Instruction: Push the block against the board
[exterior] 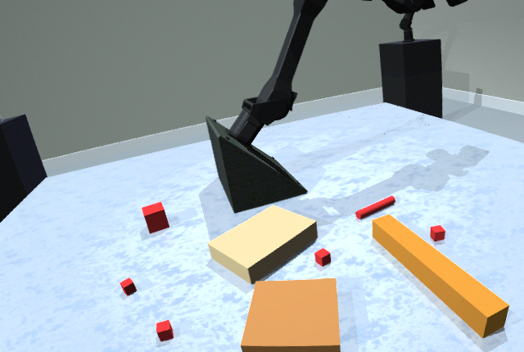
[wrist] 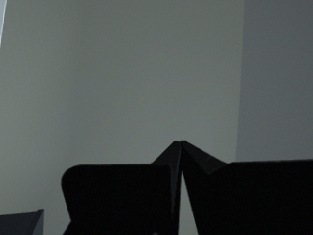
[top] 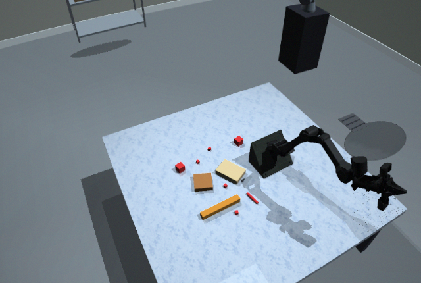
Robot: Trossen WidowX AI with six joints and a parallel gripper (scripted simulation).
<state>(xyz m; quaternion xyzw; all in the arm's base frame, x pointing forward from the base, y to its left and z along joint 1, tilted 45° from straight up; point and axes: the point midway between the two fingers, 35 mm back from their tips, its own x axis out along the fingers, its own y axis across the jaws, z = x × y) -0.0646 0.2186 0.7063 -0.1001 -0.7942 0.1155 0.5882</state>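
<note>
The long orange board is 520 mm ahead of my gripper tip, 510 mm to the right of it and 440 mm below it. From my gripper tip the other things lie so: red rod 340 mm ahead, 490 mm to the right, 450 mm below; then orange square block 540 mm ahead, 690 mm to the right, 440 mm below; then cream flat block 370 mm ahead, 690 mm to the right, 440 mm below.
</note>
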